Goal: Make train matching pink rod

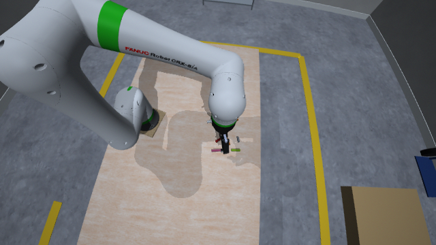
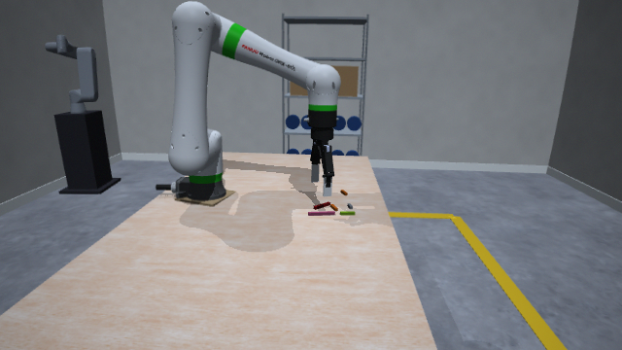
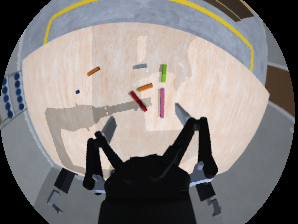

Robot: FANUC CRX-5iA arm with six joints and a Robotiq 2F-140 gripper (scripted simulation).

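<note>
Right now the blue rod is 22 cm to the left of my hand, 8 cm below it and 5 cm ahead of it. The rest, counted from my hand: pink rod 8 cm below, 5 cm to the right; then lime rod 9 cm ahead, 8 cm below, 5 cm to the right; then red rod 8 cm below, 1 cm to the left, 1 cm ahead.
</note>
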